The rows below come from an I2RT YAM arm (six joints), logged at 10 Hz.
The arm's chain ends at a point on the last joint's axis. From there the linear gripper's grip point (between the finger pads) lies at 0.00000 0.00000 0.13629 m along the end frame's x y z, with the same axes.
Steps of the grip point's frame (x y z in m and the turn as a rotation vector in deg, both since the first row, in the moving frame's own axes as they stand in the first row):
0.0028, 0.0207, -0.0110, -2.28, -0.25, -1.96
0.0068, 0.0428, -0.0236, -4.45, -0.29, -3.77
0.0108, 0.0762, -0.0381, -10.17, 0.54, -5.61
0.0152, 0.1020, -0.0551, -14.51, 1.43, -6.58
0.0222, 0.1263, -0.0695, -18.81, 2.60, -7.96
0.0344, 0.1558, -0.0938, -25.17, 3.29, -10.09
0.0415, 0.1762, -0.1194, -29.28, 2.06, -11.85
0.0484, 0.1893, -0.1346, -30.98, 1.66, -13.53
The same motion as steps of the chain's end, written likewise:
0.0033, 0.0153, -0.0109, -2.28, -0.25, -1.96
0.0071, 0.0322, -0.0232, -4.45, -0.29, -3.77
0.0083, 0.0522, -0.0360, -10.17, 0.54, -5.61
0.0099, 0.0681, -0.0507, -14.51, 1.43, -6.58
0.0131, 0.0829, -0.0621, -18.81, 2.60, -7.96
0.0217, 0.0988, -0.0807, -25.17, 3.29, -10.09
0.0298, 0.1105, -0.1020, -29.28, 2.06, -11.85
0.0362, 0.1203, -0.1152, -30.98, 1.66, -13.53

